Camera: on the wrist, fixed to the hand. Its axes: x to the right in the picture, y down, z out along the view.
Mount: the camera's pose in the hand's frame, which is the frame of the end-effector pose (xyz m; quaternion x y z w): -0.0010 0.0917 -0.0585 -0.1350 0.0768 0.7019 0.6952
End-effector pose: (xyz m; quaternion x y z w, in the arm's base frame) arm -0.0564 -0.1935 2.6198 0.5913 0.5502 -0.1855 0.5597
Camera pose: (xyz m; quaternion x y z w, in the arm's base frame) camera -0.0012 -0.1220 2.6804 0.7359 0.0355 0.3836 0.5568
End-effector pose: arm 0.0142 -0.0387 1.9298 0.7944 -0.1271 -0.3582 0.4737
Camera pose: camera 0.0664 -0.0470 2.0249 0.4266 -0.5612 0.1273 0.6977
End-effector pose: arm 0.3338 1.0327 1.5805 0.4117 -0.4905 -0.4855 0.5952
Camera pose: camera 0.4073 1.0519 1.6584 -0.1011 -0.5187 0.0456 0.8477
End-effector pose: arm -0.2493 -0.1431 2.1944 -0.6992 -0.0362 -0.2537 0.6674
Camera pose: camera -0.2324 -0.2083 2.1090 -0.5821 0.5511 0.2335 0.5504
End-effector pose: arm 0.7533 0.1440 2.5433 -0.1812 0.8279 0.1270 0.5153
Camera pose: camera 0.6670 0.2037 2.5719 0.3758 0.7252 0.5478 0.1811
